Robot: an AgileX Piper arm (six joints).
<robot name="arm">
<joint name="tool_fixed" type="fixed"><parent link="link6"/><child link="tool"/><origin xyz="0 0 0" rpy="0 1.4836 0"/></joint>
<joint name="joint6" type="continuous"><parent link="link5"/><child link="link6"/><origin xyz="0.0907 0 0.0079"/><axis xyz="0.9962 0 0.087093"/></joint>
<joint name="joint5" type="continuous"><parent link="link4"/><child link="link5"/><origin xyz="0 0 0"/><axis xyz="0 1 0"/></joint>
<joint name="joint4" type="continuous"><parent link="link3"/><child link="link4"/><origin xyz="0.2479 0 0.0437"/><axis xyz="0.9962 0 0.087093"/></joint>
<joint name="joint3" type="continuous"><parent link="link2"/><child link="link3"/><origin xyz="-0.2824 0 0.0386"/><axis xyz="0 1 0"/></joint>
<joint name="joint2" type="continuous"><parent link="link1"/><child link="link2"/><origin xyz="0 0 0"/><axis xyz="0 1 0"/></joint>
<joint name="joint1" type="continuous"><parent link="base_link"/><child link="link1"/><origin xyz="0 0 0.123"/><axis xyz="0 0 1"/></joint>
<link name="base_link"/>
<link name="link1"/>
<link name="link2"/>
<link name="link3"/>
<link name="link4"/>
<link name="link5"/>
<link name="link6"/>
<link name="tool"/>
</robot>
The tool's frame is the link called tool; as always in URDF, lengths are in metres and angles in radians. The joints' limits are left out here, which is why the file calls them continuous.
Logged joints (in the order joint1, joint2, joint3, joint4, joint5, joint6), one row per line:
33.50 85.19 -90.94 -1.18 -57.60 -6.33
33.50 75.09 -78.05 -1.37 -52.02 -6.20
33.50 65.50 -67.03 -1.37 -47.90 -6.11
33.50 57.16 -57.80 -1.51 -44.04 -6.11
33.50 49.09 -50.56 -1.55 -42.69 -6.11
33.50 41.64 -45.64 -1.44 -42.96 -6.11
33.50 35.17 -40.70 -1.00 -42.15 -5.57
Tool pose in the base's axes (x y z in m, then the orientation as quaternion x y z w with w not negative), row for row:
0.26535 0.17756 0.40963 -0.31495 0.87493 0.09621 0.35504
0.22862 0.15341 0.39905 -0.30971 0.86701 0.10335 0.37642
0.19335 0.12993 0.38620 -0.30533 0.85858 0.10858 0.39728
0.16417 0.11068 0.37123 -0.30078 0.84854 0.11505 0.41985
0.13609 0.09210 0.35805 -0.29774 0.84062 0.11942 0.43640
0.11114 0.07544 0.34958 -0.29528 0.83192 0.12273 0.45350
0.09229 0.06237 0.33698 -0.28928 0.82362 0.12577 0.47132
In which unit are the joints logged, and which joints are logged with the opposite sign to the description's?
The joints are logged in degrees. Opposite sign: joint4, joint5.
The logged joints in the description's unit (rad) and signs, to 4 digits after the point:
0.5847 1.4868 -1.5872 0.0206 1.0053 -0.1105
0.5847 1.3106 -1.3622 0.0239 0.9079 -0.1082
0.5847 1.1432 -1.1699 0.0239 0.8360 -0.1066
0.5847 0.9976 -1.0088 0.0264 0.7686 -0.1066
0.5847 0.8568 -0.8824 0.0271 0.7451 -0.1066
0.5847 0.7268 -0.7966 0.0251 0.7498 -0.1066
0.5847 0.6138 -0.7103 0.0175 0.7357 -0.0972

